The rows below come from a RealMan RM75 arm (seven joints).
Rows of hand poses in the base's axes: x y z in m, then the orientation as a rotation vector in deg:
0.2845 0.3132 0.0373 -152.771 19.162 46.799
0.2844 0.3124 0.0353 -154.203 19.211 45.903
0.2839 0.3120 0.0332 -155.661 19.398 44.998
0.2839 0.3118 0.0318 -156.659 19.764 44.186
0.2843 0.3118 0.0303 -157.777 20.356 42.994
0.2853 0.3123 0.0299 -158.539 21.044 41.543
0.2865 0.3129 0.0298 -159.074 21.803 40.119
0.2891 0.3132 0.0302 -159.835 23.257 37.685
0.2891 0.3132 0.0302 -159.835 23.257 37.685
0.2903 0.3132 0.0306 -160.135 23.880 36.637
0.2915 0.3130 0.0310 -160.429 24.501 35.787
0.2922 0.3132 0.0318 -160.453 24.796 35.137
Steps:
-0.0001 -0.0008 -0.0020 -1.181 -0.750 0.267
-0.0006 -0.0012 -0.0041 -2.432 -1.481 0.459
-0.0006 -0.0014 -0.0055 -3.336 -2.075 0.410
-0.0002 -0.0014 -0.0070 -4.370 -2.902 0.197
0.0008 -0.0009 -0.0074 -5.083 -3.854 -0.234
0.0020 -0.0003 -0.0075 -5.627 -4.757 -0.772
0.0046 0.0000 -0.0071 -6.498 -6.261 -1.826
0.0046 0.0000 -0.0071 -6.498 -6.261 -1.826
0.0058 0.0000 -0.0067 -6.860 -6.903 -2.283
0.0070 -0.0002 -0.0063 -7.242 -7.410 -2.702
0.0077 0.0000 -0.0055 -7.296 -7.810 -2.984

